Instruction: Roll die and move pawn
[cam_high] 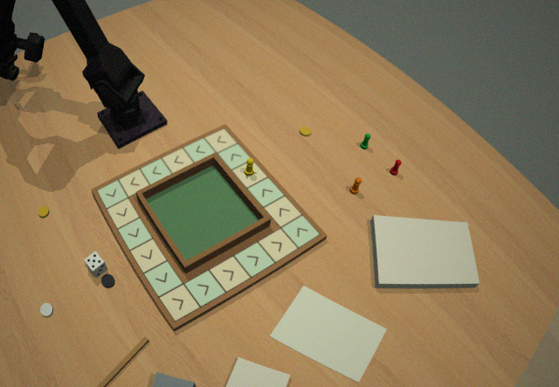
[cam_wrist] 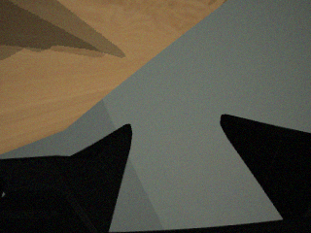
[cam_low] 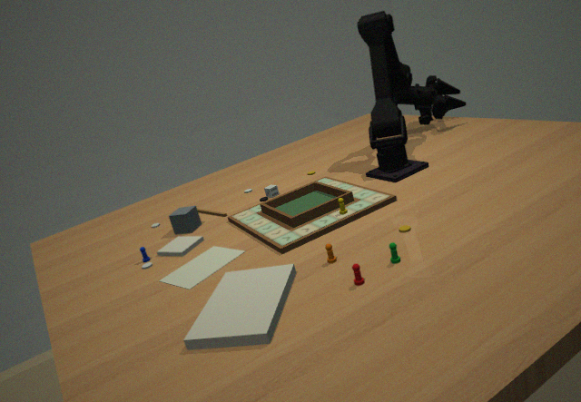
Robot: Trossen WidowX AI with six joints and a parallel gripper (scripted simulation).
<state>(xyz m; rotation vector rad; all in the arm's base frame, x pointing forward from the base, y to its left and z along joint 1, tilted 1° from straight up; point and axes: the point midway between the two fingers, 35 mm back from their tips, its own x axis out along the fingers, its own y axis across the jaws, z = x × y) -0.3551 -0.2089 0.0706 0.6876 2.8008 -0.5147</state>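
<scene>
Right now my gripper tip is 67 cm short of the grey die, 6 cm above it and 5 cm to the right of it. Also, from my gripper tip: yellow pawn (61 cm ahead, 35 cm to the left, 5 cm below); black disc (70 cm ahead, 7 cm below, 6 cm to the left); green dice tray (65 cm ahead, 24 cm to the left, 7 cm below).
</scene>
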